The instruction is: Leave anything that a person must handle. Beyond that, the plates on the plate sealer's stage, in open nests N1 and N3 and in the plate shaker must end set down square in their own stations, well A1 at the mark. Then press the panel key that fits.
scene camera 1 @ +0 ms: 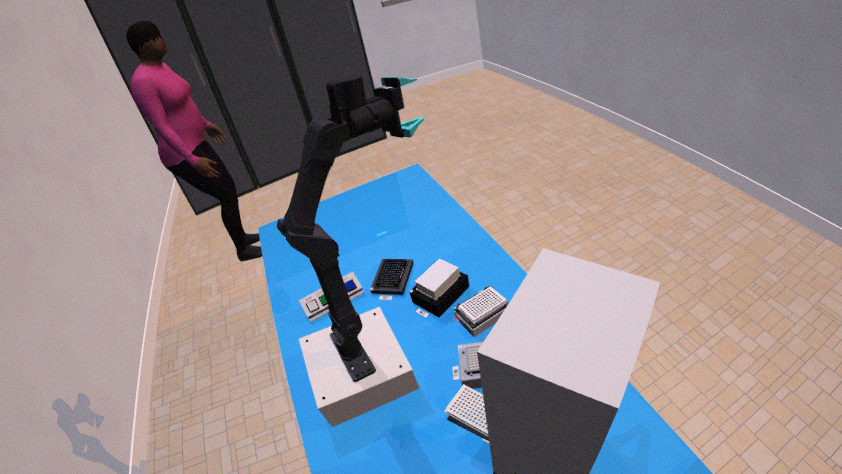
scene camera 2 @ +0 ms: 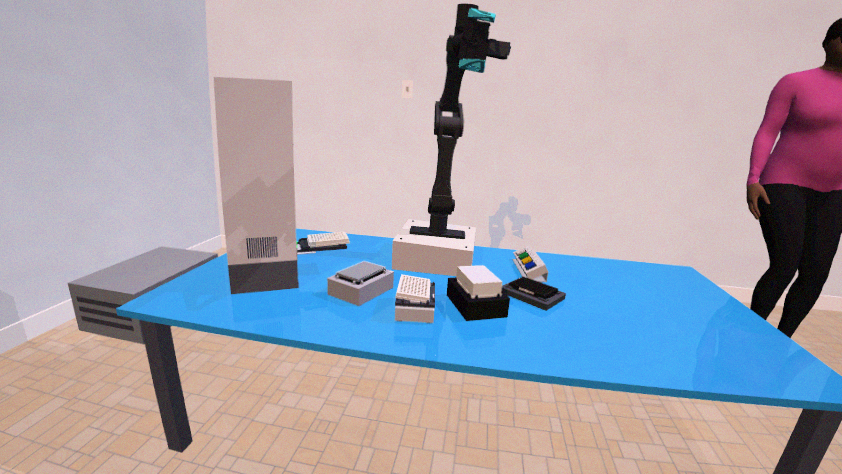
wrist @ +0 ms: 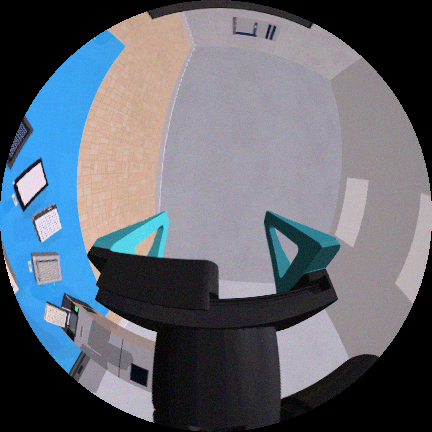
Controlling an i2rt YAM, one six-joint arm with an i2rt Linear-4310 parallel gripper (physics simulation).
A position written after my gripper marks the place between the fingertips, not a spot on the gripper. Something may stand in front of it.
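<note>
Tall grey box (scene camera 1: 554, 368), also in scene camera 2 (scene camera 2: 254, 117). Button panel (scene camera 2: 529, 264). My gripper (scene camera 1: 419, 98), open, holding nothing. Gripper also in scene camera 2 (scene camera 2: 486, 38) and in the wrist view (wrist: 215, 216).
</note>
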